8 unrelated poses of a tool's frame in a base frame.
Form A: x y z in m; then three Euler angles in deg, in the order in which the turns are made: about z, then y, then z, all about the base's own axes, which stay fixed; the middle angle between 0 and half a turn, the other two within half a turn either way.
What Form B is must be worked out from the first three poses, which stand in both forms.
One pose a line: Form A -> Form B
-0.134 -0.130 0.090 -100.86 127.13 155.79 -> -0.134 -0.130 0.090 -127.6 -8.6 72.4
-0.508 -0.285 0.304 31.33 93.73 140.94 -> -0.508 -0.285 0.304 97.1 58.5 -123.0
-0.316 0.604 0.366 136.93 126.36 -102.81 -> -0.316 0.604 0.366 137.2 -36.0 -45.2
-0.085 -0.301 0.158 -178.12 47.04 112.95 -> -0.085 -0.301 0.158 -2.0 -47.0 -64.3
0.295 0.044 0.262 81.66 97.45 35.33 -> 0.295 0.044 0.262 97.5 8.3 126.4
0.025 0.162 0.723 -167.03 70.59 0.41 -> 0.025 0.162 0.723 -32.5 -66.8 -144.9
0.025 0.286 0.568 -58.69 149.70 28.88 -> 0.025 0.286 0.568 -153.5 15.2 -88.8
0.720 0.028 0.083 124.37 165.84 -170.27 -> 0.720 0.028 0.083 168.2 -7.9 -113.8
